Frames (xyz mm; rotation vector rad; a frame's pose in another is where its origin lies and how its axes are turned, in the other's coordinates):
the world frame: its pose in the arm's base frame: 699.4 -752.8 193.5 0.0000 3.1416 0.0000
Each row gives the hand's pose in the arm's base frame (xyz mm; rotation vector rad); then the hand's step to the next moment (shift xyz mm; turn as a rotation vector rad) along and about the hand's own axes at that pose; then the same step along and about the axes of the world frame.
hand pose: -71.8 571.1 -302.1 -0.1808 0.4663 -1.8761
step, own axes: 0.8 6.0 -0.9 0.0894 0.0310 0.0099
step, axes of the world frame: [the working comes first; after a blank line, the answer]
step, axes of the arm's base frame: 4.6 -2.2 -3.3 -0.0009 -0.0943 -0.0125

-4.6 -2.2 3.3 0.0009 -0.0943 0.0125
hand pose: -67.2 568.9 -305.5 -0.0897 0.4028 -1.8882
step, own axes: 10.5 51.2 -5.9 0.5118 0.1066 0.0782
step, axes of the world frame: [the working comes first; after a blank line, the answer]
step, axes of the arm's base frame: 40.9 -23.5 -23.3 -0.0637 -0.5239 -0.0290

-40.9 -23.5 23.3 0.0637 -0.5239 0.0290
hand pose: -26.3 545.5 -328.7 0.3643 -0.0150 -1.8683
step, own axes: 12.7 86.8 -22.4 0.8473 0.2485 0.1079
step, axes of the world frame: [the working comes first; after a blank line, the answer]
step, axes of the arm's base frame: 82.6 -36.3 -7.8 -0.0333 -0.8873 -0.0547

-82.6 -36.3 7.8 0.0333 -0.8873 0.0547
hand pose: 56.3 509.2 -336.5 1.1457 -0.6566 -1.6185
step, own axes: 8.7 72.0 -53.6 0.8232 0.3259 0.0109
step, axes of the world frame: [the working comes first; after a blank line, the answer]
step, axes of the arm's base frame: 78.2 -27.1 35.8 0.0881 -0.8808 -0.0199

-78.2 -27.1 -35.8 -0.0881 -0.8808 0.0199
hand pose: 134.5 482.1 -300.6 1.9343 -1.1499 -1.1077
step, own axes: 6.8 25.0 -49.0 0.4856 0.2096 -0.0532
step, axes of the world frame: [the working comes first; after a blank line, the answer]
step, axes of the arm's base frame: 35.8 -12.3 40.5 0.0983 -0.5216 0.0295

-35.8 -12.3 -40.5 -0.0983 -0.5216 -0.0295
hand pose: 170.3 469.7 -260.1 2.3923 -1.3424 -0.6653
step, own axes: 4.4 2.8 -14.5 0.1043 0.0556 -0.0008
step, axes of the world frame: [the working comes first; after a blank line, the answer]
step, axes of the arm's base frame: 7.8 -4.5 12.5 0.0079 -0.1179 0.0025

-7.8 -4.5 -12.5 -0.0079 -0.1179 -0.0025
